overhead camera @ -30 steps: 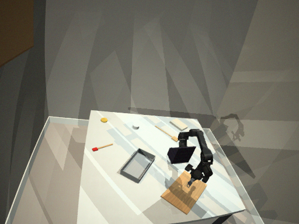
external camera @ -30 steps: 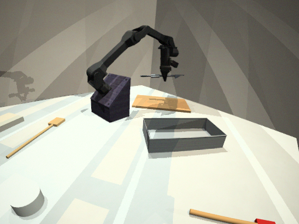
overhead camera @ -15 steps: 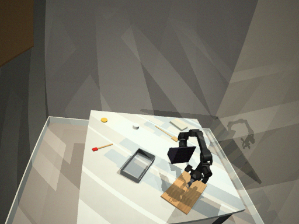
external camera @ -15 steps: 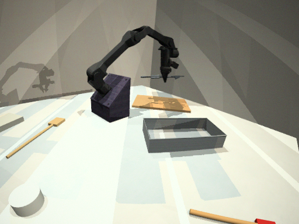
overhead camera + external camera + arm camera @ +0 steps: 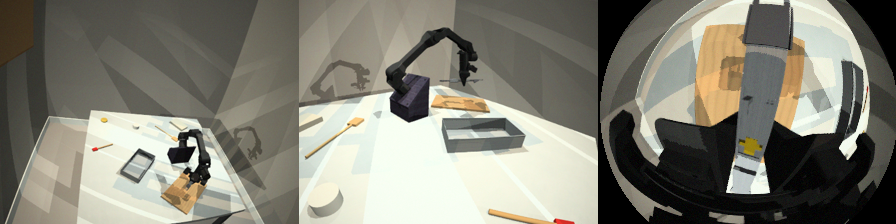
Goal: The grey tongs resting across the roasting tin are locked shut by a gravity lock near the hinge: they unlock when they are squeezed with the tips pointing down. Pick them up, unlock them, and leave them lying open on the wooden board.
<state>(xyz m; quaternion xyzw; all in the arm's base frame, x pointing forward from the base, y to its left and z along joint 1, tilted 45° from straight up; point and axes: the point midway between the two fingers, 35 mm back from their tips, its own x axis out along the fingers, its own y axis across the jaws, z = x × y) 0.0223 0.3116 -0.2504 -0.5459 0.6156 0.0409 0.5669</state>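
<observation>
Now: the wooden board 12 cm below my gripper tip, 1 cm to the right of it and 1 cm behind it. Also, from my gripper tip: red-headed spatula: 69 cm ahead, 42 cm to the right, 12 cm below; yellow lock piece: 4 cm above, 1 cm to the right, 1 cm behind; grey roasting tin: 36 cm ahead, 25 cm to the right, 10 cm below.
</observation>
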